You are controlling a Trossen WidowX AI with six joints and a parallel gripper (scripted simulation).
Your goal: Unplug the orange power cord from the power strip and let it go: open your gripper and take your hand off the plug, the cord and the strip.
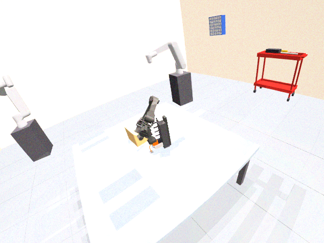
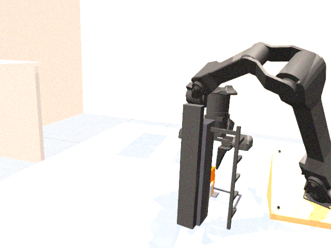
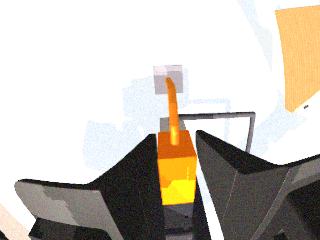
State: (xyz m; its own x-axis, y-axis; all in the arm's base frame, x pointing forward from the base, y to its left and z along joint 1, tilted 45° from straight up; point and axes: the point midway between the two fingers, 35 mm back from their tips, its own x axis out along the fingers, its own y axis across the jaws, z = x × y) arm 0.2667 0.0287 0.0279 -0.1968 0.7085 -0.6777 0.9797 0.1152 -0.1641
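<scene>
Right now the orange plug is 5 cm to the left of my gripper tip. The rest, counted from my gripper tip: grey block: 2 cm to the right, 8 cm below.
</scene>
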